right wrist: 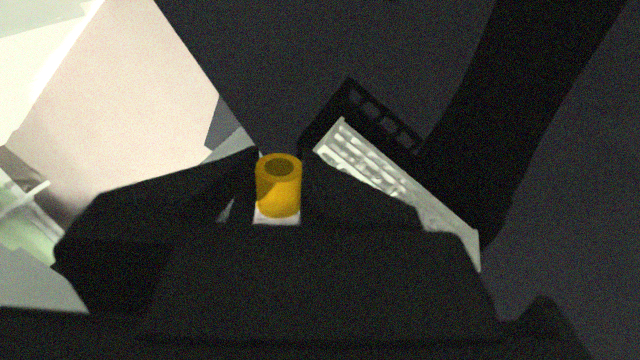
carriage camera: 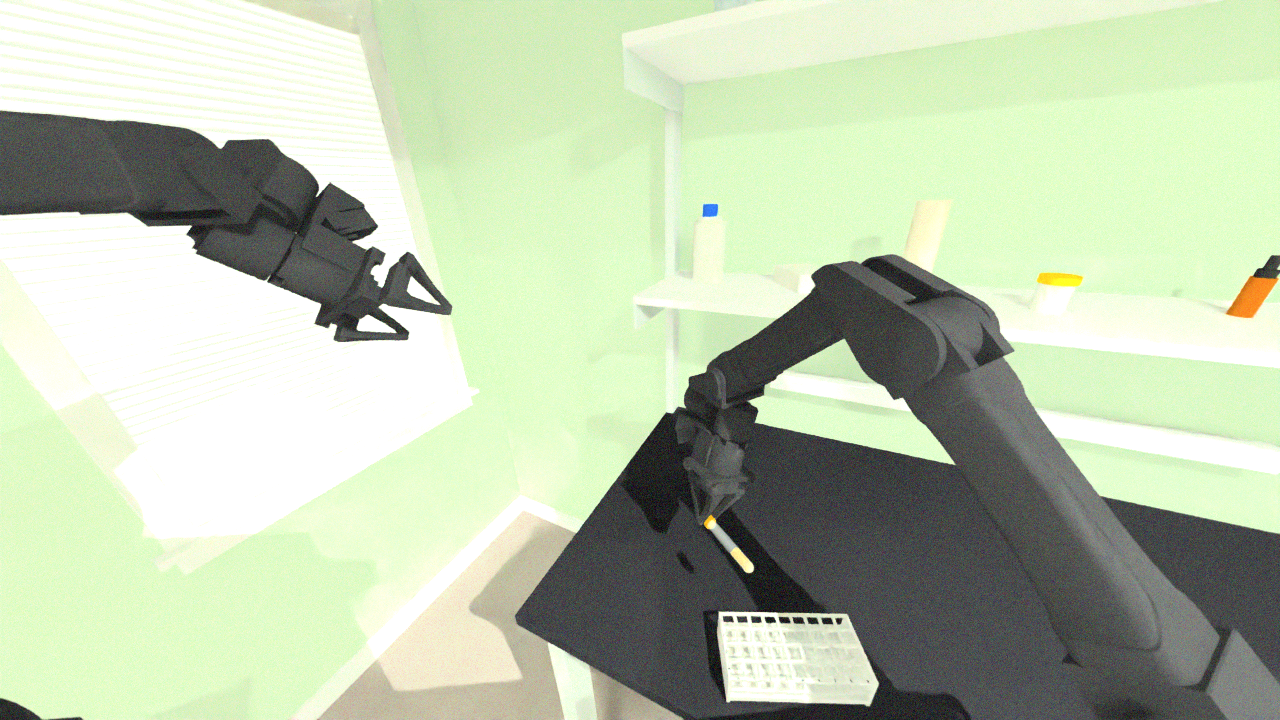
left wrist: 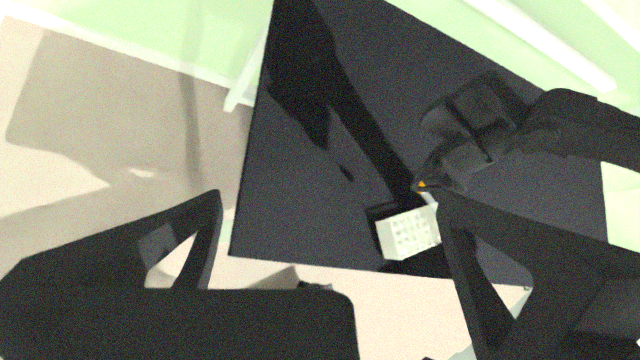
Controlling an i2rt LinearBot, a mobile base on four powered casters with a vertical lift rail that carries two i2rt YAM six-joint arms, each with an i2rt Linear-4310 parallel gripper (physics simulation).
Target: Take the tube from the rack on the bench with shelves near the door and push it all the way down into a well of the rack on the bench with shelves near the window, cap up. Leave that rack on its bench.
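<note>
The tube (carriage camera: 729,544) (left wrist: 428,197) (right wrist: 278,190) has an orange cap and a pale yellow lower end. My right gripper (carriage camera: 704,518) (left wrist: 413,186) is shut on it near the cap. The tube hangs tilted above the bench, cap at the upper left and lower end towards the rack in the carriage view. The white rack (carriage camera: 796,692) (left wrist: 390,242) (right wrist: 450,222) with rows of square wells lies on the dark bench (carriage camera: 581,582) (left wrist: 300,210) (right wrist: 240,50), near its front edge, apart from the tube. My left gripper (carriage camera: 428,324) (left wrist: 330,202) is open and empty, high in front of the window.
Above the bench, a wall shelf (carriage camera: 1136,335) holds a white bottle with a blue cap (carriage camera: 708,250), a beige cylinder (carriage camera: 928,234), a yellow-lidded jar (carriage camera: 1054,293) and an orange bottle (carriage camera: 1253,293). The window (carriage camera: 268,358) is at the left. Beige floor (carriage camera: 447,626) lies beside the bench.
</note>
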